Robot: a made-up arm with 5 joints.
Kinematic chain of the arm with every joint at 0, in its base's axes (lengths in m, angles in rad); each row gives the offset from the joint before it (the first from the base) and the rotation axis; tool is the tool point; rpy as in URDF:
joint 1: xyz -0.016 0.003 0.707 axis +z
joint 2: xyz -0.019 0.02 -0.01 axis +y
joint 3: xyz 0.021 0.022 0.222 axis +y
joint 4: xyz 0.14 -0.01 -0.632 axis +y
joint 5: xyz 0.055 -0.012 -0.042 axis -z
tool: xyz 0.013 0.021 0.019 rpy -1.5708 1.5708 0
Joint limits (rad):
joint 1: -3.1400..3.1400
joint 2: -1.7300..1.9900
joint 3: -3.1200..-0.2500
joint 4: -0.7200..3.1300
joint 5: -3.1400..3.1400
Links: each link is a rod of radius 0.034 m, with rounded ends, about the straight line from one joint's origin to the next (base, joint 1, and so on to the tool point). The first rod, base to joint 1, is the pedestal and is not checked.
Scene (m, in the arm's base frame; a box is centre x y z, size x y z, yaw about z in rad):
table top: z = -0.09
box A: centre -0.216 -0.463 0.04 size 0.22 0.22 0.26 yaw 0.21
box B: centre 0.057 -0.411 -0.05 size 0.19 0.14 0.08 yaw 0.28
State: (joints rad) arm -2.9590 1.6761 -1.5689 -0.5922 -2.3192
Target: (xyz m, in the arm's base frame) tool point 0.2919 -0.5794 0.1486
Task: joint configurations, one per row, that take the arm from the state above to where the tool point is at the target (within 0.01 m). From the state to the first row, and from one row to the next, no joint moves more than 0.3 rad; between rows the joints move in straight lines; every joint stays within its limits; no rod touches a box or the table.
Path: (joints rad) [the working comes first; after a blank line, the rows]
Joints at the target: -1.1103 1.7888 -2.2925 -0.3020 -2.2477
Straight joint move there: touches box A.

1: -2.6872 1.5189 -1.8169 -0.5165 -2.4492
2: -2.4154 1.3617 -2.0648 -0.4407 -2.5792
3: -2.1544 1.4471 -2.1104 -0.4130 -2.5129
4: -1.8934 1.5326 -2.1559 -0.3853 -2.4466
5: -1.6323 1.6180 -2.2015 -0.3575 -2.3803
6: -1.3713 1.7034 -2.2470 -0.3298 -2.3140
7: -1.1103 1.7888 -2.2925 -0.3020 -2.2477

